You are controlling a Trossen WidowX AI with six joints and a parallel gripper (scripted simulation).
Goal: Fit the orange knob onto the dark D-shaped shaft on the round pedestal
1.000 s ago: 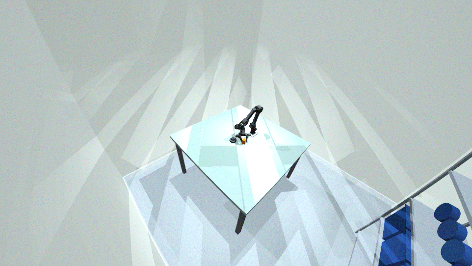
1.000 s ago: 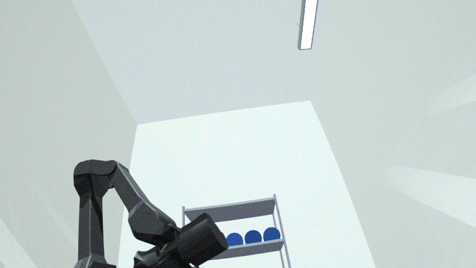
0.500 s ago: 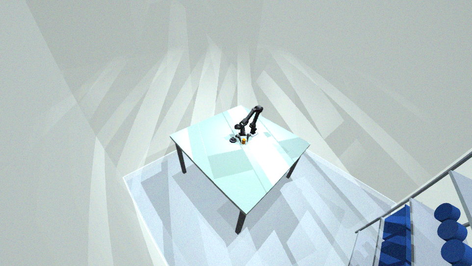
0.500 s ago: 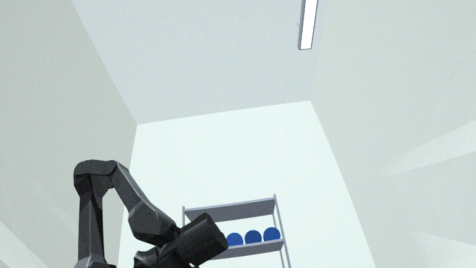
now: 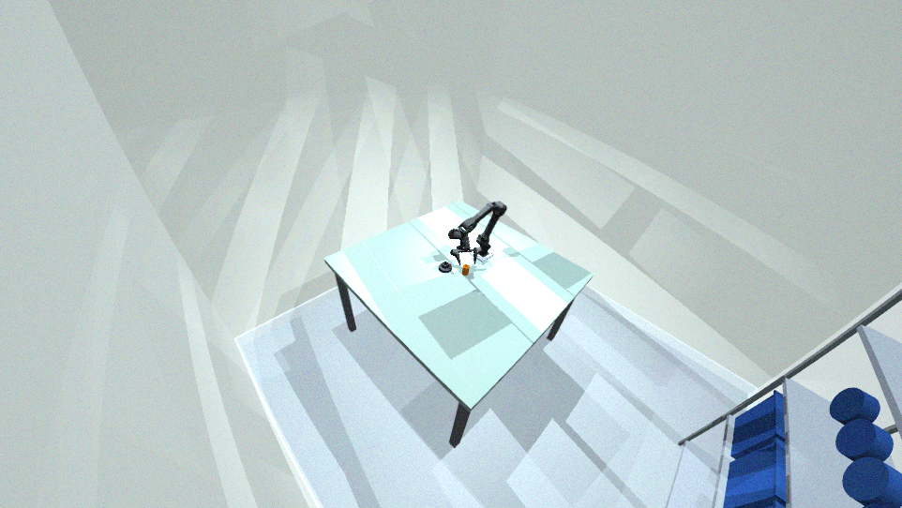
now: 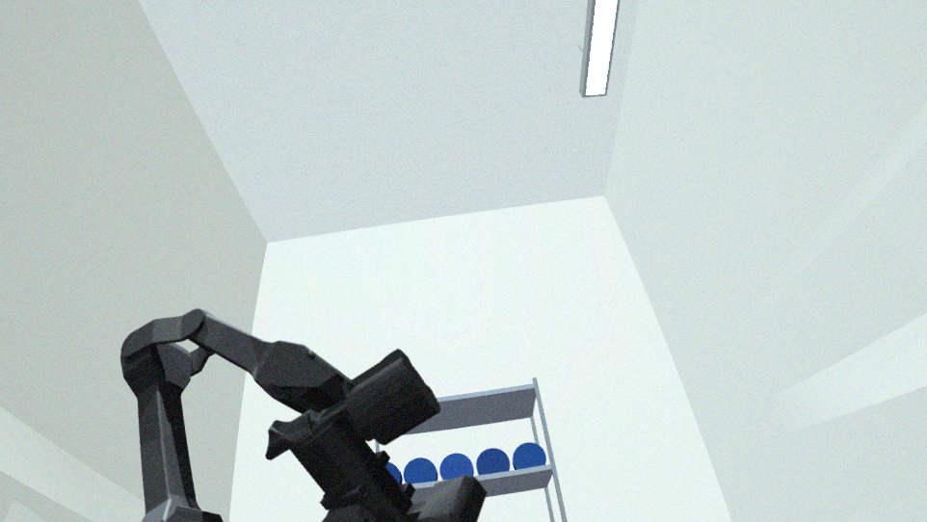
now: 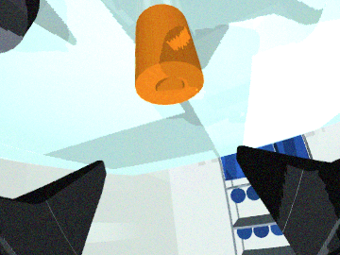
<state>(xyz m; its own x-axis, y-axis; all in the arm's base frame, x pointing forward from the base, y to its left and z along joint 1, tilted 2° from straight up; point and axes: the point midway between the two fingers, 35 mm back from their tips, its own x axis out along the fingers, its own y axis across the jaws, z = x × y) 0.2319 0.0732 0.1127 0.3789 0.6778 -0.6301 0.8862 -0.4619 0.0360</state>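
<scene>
My gripper tip is 70 mm above the orange knob, 20 mm to the left of it and 20 mm past it. Also, from my gripper tip: round pedestal: 130 mm to the right, 70 mm below, 60 mm ahead.
</scene>
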